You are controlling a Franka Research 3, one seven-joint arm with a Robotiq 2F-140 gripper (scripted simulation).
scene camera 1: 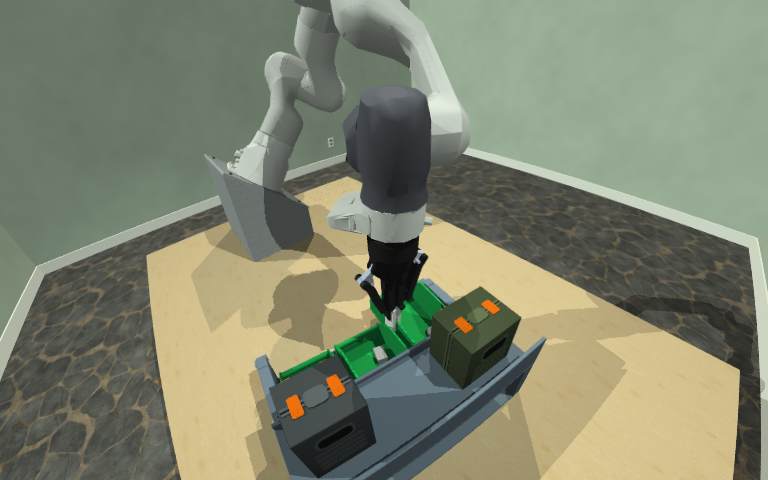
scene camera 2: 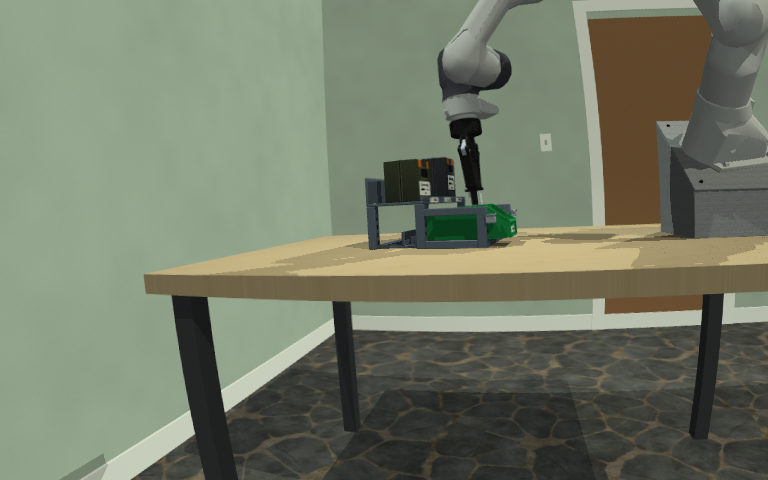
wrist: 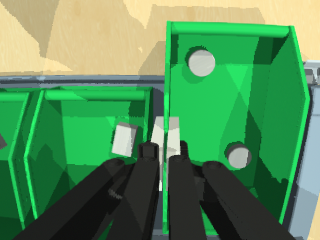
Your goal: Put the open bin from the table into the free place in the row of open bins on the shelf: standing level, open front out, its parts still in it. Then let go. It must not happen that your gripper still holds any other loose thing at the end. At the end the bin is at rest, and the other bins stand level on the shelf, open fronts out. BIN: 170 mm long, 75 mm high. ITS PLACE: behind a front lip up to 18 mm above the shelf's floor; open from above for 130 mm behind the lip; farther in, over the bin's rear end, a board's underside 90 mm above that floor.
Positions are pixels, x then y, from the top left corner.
Labels:
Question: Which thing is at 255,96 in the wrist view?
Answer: A green bin.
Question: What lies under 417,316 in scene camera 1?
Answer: A green bin.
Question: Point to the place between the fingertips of my gripper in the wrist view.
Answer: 167,131

